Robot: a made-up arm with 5 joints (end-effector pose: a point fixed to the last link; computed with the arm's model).
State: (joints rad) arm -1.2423 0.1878 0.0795 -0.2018 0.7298
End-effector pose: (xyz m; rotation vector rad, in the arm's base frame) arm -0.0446 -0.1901 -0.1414 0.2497 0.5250 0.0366
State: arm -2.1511 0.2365 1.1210 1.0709 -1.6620
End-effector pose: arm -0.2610 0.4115 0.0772 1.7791 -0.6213 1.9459
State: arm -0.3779 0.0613 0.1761 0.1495 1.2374
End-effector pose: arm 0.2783 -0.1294 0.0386 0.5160 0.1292 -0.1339
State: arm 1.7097 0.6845 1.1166 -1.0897 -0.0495
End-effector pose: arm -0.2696 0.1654 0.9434 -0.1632 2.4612 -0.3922
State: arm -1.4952 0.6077 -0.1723 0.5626 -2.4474
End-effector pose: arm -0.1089 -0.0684 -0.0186 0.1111 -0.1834 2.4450
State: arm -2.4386 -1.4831 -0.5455 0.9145 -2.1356
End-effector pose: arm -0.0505 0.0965 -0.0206 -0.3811 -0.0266 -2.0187
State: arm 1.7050 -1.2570 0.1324 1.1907 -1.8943
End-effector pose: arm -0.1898 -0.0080 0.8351 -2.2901 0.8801 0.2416
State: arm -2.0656 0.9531 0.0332 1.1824 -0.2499
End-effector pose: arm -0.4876 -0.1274 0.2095 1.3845 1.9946 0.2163
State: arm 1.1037 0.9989 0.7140 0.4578 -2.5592
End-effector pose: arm 0.0323 0.1267 0.8118 2.1361 1.5150 -0.0073
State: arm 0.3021 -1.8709 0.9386 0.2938 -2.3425
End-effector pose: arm 0.4242 0.0194 0.2255 0.6866 -0.6375 -1.3607
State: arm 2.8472 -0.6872 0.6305 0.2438 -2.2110
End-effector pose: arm -0.4355 0.1654 0.6129 2.2107 -1.0733 1.4215
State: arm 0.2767 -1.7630 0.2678 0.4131 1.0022
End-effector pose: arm 0.2862 -0.0407 0.7102 -1.5120 -0.4065 0.0077
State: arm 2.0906 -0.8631 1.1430 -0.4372 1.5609
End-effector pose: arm 0.0505 0.0648 0.9826 -0.6644 -1.8921 0.6449
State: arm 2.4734 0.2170 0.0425 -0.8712 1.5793
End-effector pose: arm -0.3685 -0.2134 0.8308 -0.5048 2.3324 -0.9892
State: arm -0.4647 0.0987 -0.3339 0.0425 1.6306
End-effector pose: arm 0.1181 -0.2491 0.0490 0.6272 0.0192 -0.8807
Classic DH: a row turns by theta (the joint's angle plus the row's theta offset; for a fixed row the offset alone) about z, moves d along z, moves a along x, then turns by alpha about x. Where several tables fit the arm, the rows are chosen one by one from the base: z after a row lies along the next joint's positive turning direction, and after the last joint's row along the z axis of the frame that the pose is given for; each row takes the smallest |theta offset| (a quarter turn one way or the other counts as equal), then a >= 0, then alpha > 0; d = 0 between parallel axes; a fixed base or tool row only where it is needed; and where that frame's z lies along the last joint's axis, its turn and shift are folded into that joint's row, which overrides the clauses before.
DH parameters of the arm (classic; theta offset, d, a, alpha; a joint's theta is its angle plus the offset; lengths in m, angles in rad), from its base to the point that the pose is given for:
base (fixed): 0.0291 0.3818 -0.04 1.6715
joint 1: 1.5189 -0.0059 -0.0072 1.7136
joint 2: 1.4637 0.0225 -0.0605 1.6076
joint 3: 1.3944 0.0176 0.376 -1.5708
joint 4: -1.3019 -0.2374 -0.0614 -1.3678
joint 5: 0.7219 -0.0381 0.1076 2.3744
tool (fixed): 1.3941 -0.135 0 0

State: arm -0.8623 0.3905 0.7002 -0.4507 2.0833
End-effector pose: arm 0.1586 0.2998 -0.0384 1.7270 0.5521 -0.5869
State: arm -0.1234 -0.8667 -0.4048 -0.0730 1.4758
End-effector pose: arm 0.2721 -0.3268 0.4968 -0.1538 -0.8229 -0.2643
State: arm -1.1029 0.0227 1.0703 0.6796 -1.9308
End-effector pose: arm 0.1021 0.4165 0.0736 0.1312 -1.4189 2.6931
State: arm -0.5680 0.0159 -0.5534 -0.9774 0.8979
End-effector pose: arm 0.2035 -0.4782 0.1637 -0.2593 -0.9377 -0.2343
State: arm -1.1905 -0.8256 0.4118 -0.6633 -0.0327
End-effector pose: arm 0.2944 0.0640 -0.1019 -0.2513 -0.4083 1.5916
